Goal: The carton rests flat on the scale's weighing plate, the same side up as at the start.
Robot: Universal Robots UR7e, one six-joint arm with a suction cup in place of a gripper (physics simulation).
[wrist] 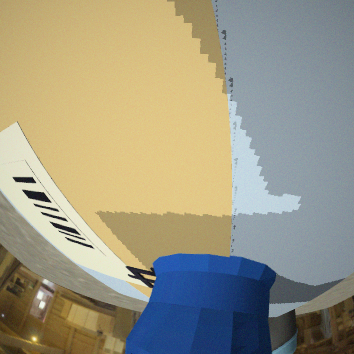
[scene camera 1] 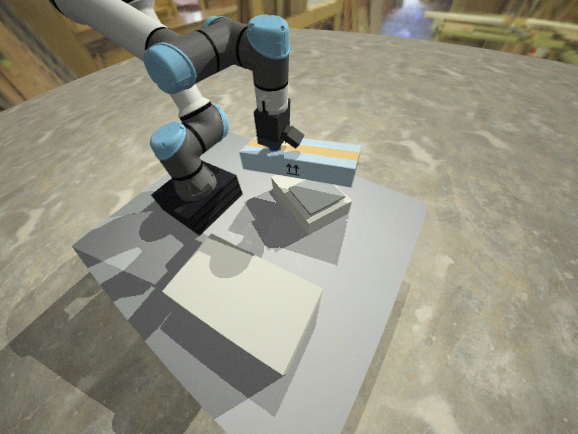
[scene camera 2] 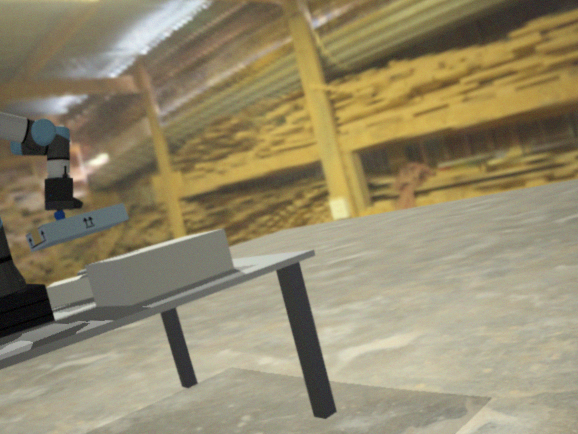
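Where they show: hand at its tool point: (wrist: 193, 261) (scene camera 1: 274, 149); arm's base at its link origin: (scene camera 1: 197, 186) (scene camera 2: 1, 294).
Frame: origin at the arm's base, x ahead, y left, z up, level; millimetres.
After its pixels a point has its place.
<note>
The blue carton (scene camera 1: 325, 171) @[z 156, x 471, y 53 mm] (scene camera 2: 105, 220) @[z 134, x 446, y 49 mm] (wrist: 125, 125) with an orange stripe along its top hangs in the air, roughly level, its side arrows pointing up. My gripper, a blue suction cup (scene camera 1: 274, 149) (scene camera 2: 59, 215) (wrist: 212, 285), is on the carton's top face, off its middle towards one end. A white label with black bars shows on the carton in the wrist view. The cream scale (scene camera 1: 330, 217) @[z -63, x 499, y 76 mm] (scene camera 2: 72, 292) @[z -68, x 291, y 119 mm] with its grey weighing plate (scene camera 1: 317, 199) @[z -12, x 442, y 97 mm] stands on the table, apart from the carton. In scene camera 2 the large block partly hides the scale.
A large cream block (scene camera 1: 245, 305) @[z 19, x 395, y -307 mm] (scene camera 2: 165, 267) @[z -36, x 303, y -376 mm] stands on the grey table (scene camera 1: 380, 220) @[z -100, x 671, y 154 mm] (scene camera 2: 280, 260) @[z -100, x 547, y -562 mm], nearer to scene camera 1 than the scale. The arm's black base (scene camera 1: 200, 205) @[z 2, x 74, y -75 mm] (scene camera 2: 25, 307) @[z -44, x 3, y -128 mm] stands beside the scale and the block.
</note>
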